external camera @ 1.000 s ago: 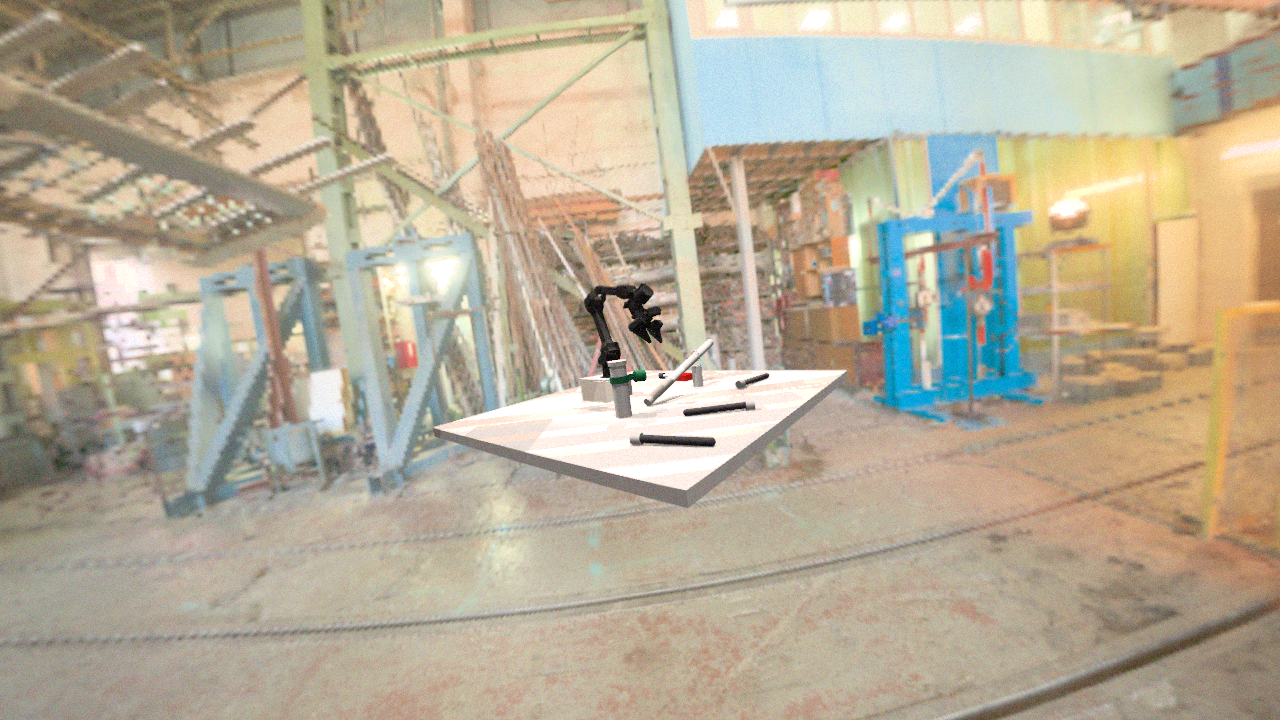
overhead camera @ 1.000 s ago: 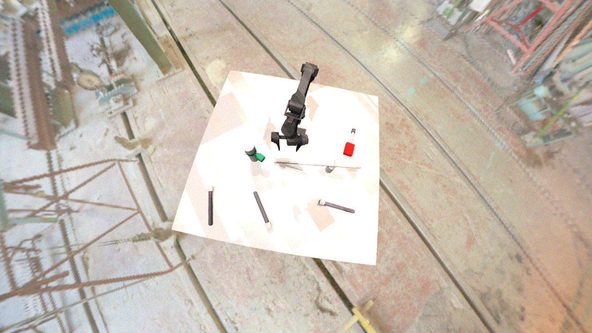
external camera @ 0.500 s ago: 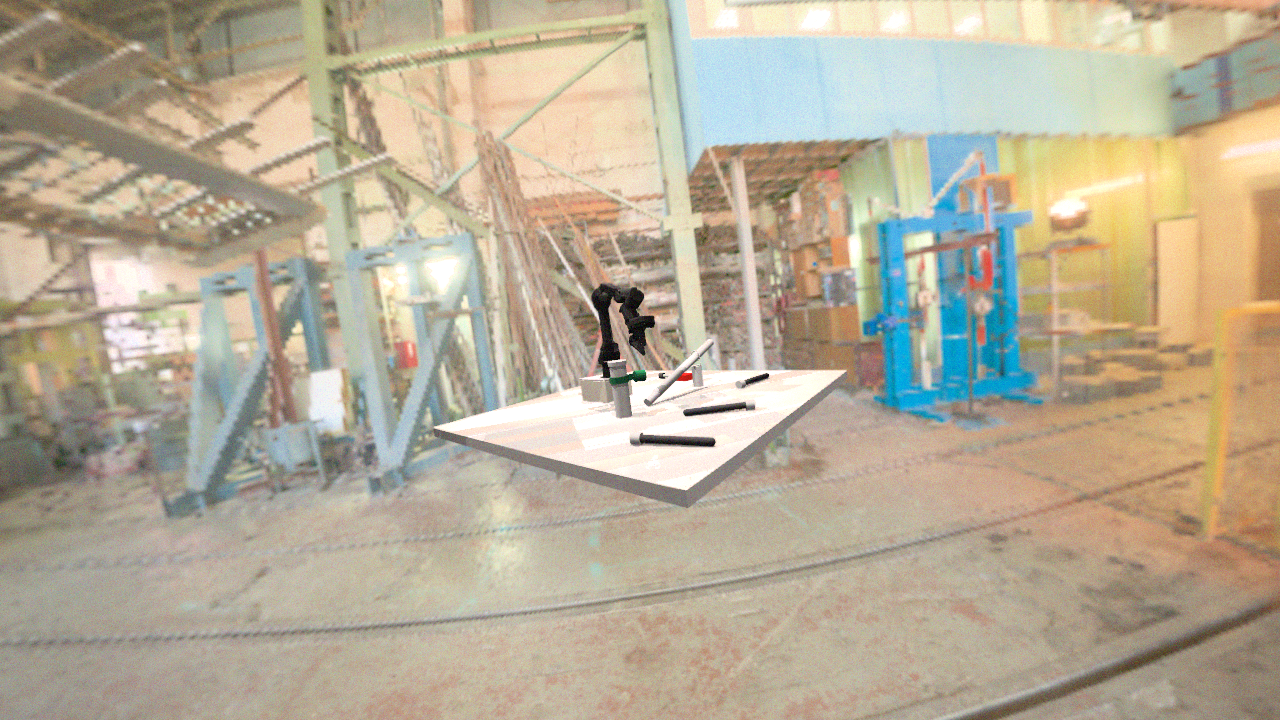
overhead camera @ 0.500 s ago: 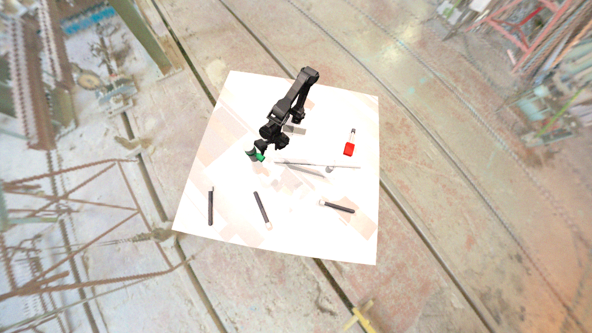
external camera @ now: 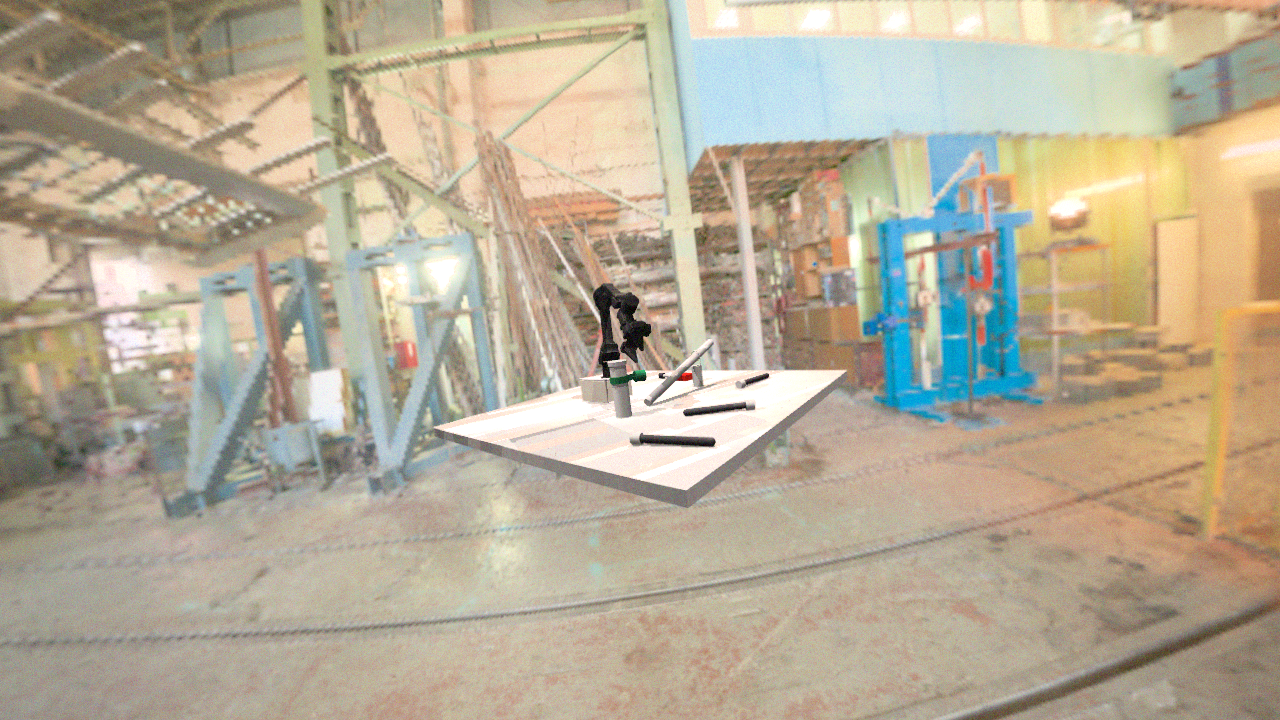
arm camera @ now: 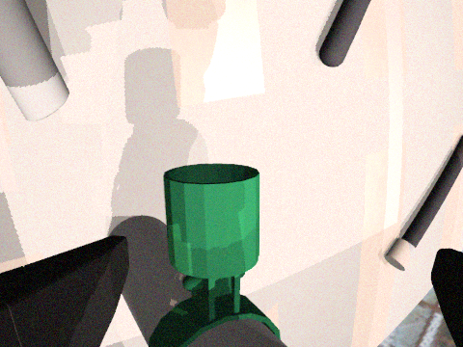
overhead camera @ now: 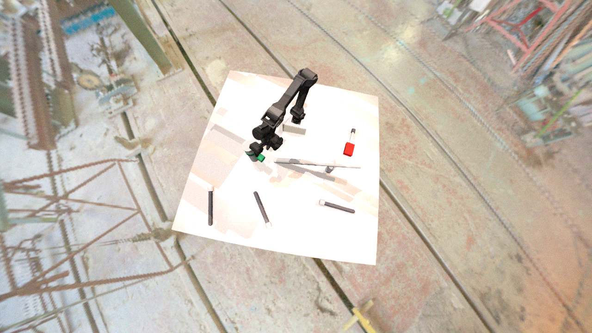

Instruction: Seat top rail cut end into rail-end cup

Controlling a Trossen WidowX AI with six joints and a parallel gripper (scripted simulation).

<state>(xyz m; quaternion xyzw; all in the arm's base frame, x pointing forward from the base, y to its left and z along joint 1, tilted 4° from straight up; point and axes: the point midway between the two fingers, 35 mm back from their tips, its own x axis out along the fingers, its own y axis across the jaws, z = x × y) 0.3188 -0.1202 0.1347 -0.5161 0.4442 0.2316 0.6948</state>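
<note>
Now: the green rail-end cup 3 cm to the right of my gripper tip and 7 cm below it. Round my gripper tip: loop cap: 8 cm behind, 42 cm to the left, 10 cm below.
</note>
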